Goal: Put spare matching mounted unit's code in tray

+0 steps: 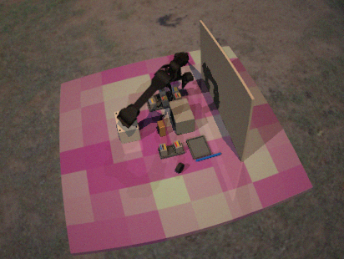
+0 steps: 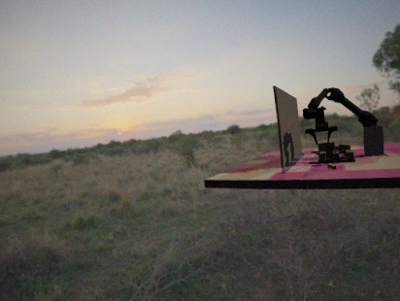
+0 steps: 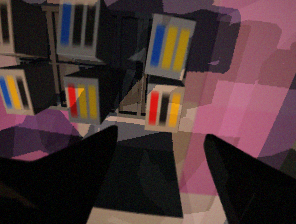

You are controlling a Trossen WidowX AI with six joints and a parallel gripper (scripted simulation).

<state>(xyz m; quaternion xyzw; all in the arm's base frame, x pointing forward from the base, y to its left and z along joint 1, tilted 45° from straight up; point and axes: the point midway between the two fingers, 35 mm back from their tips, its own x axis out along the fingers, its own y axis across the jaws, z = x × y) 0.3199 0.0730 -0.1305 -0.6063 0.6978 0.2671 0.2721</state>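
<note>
Right now my gripper tip is 1 cm past the grey tray, 36 cm to the left of it and 9 cm above it. The rest, counted from my gripper tip: beige mounted unit (3 cm behind, 15 cm to the right, 4 cm below); then upright panel (20 cm ahead, 18 cm to the right, 13 cm above); then orange block (16 cm behind, 19 cm to the right, 6 cm below).
</note>
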